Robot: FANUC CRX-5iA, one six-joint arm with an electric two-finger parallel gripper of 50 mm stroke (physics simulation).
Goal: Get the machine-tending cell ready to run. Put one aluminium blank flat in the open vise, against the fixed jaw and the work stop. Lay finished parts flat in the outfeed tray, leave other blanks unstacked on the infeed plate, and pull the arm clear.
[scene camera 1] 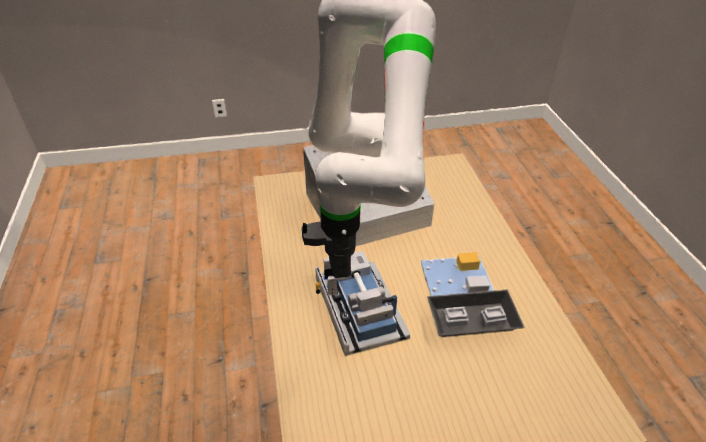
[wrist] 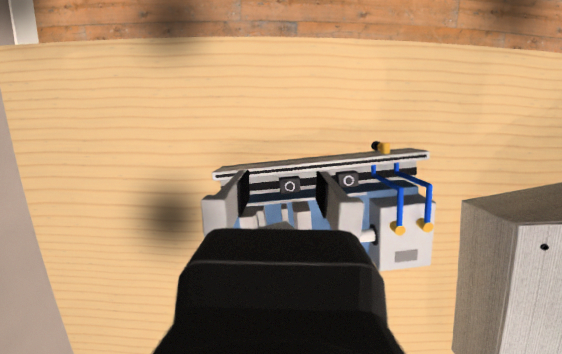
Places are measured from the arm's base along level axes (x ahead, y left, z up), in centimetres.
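Pixels of known places: gripper, fingertip midpoint: (scene camera 1: 330,285) (wrist: 282,184).
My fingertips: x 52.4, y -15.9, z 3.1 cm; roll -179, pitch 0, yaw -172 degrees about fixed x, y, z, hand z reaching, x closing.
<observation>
Behind a point stands the place of what it marks.
My gripper (wrist: 282,184) {y -15.9, x 52.4, z 3.1 cm} is open and empty, pointing down over the rear part of the vise (scene camera 1: 377,329) {y -3.5, x 57.2, z -9.6 cm} (wrist: 406,240) {y -8.9, x 35.4, z -5.4 cm}; in the scene view its fingers are partly hidden. A grey block (scene camera 1: 369,297) {y -5.5, x 52.0, z -2.5 cm} (wrist: 278,226) {y -8.3, x 51.7, z -5.4 cm}, apparently an aluminium blank, rests on top of the vise jaws and looks skewed; my gripper body hides much of it in the wrist view. Another grey blank (scene camera 1: 477,283) {y 27.6, x 41.1, z -10.6 cm} lies on the blue infeed plate (scene camera 1: 442,271) {y 19.2, x 32.4, z -14.2 cm}. Two finished parts with pockets (scene camera 1: 456,314) {y 19.4, x 51.4, z -11.8 cm} (scene camera 1: 493,313) {y 29.8, x 51.6, z -11.7 cm} lie flat and apart in the dark outfeed tray (scene camera 1: 468,300) {y 24.1, x 46.0, z -12.3 cm}.
An orange block (scene camera 1: 468,261) {y 26.9, x 31.9, z -10.6 cm} stands at the infeed plate's back edge. The grey robot pedestal (scene camera 1: 398,224) {y 7.4, x 14.2, z -10.2 cm} (wrist: 485,275) {y -2.9, x 17.7, z -9.2 cm} is behind the vise. Blue lines (wrist: 400,205) {y -13.7, x 38.5, z -4.0 cm} rise at the vise's rear block. A blue upright (scene camera 1: 394,305) {y 1.8, x 50.2, z -8.3 cm} stands beside the jaws. A rail (wrist: 320,163) {y -16.1, x 47.3, z -10.0 cm} runs along one side.
</observation>
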